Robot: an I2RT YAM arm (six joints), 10 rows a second.
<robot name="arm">
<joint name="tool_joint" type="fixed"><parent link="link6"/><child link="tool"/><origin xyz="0 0 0" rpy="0 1.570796 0"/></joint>
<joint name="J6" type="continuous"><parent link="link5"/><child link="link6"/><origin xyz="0.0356 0 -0.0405"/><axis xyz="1 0 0"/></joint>
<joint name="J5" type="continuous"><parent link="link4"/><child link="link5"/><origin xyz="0.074 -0.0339 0.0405"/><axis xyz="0 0 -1"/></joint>
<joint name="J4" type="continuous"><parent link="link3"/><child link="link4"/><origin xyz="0.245 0.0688 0.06"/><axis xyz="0 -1 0"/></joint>
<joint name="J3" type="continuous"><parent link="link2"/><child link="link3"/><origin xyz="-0.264 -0.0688 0"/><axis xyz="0 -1 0"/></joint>
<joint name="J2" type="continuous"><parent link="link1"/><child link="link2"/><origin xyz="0.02 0.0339 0.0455"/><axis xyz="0 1 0"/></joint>
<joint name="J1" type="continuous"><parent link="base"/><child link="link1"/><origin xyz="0 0 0.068"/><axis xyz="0 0 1"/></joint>
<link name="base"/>
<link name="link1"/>
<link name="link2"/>
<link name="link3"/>
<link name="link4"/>
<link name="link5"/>
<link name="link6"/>
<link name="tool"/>
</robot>
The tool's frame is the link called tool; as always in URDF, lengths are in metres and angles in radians. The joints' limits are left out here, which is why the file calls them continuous.
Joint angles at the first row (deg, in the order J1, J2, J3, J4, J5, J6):
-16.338, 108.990, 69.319, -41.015, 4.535, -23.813
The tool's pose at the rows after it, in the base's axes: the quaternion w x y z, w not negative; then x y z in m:
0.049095 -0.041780 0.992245 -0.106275 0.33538 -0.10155 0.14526
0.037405 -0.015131 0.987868 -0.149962 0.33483 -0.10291 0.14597
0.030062 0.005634 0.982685 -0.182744 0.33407 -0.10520 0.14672
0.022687 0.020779 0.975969 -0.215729 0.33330 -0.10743 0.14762
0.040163 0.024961 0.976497 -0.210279 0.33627 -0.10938 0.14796
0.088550 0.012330 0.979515 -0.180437 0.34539 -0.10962 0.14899
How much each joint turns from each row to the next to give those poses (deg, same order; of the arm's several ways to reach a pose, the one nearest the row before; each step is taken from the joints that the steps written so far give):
0.481, -0.001, 0.000, -0.044, 5.246, 2.339
0.306, 0.001, -0.001, -0.042, 5.486, 2.928
0.000, -0.001, 0.002, -0.002, 4.065, 2.077
-0.001, 0.002, 0.000, 0.002, 4.066, 1.442
-0.283, -0.001, 0.000, 1.856, -1.158, -0.065
-0.110, 0.000, 0.000, 4.722, -5.049, -1.814

